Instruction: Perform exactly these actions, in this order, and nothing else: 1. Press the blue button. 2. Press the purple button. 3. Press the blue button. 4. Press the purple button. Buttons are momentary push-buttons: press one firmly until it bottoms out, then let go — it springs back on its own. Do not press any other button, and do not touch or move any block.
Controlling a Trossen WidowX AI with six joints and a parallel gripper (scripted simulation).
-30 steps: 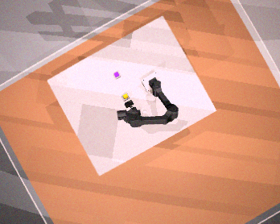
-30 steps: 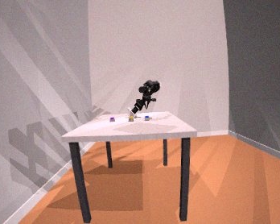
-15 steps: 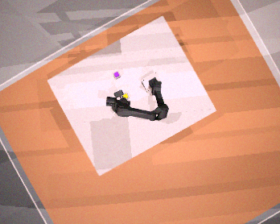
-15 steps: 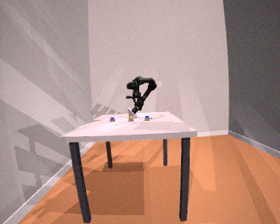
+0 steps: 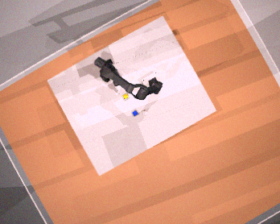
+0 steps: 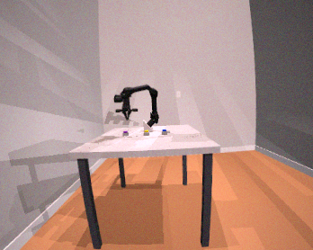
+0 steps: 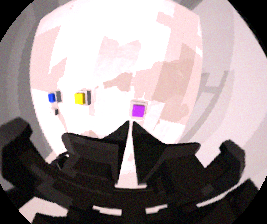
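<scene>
Now: gripper tip 10 mm past the purple button, 30 mm to the left of it and 100 mm above it. Also, from my gripper tip: blue button 10 mm ahead, 310 mm to the left, 100 mm below; then yellow button 10 mm ahead, 160 mm to the left, 100 mm below.
</scene>
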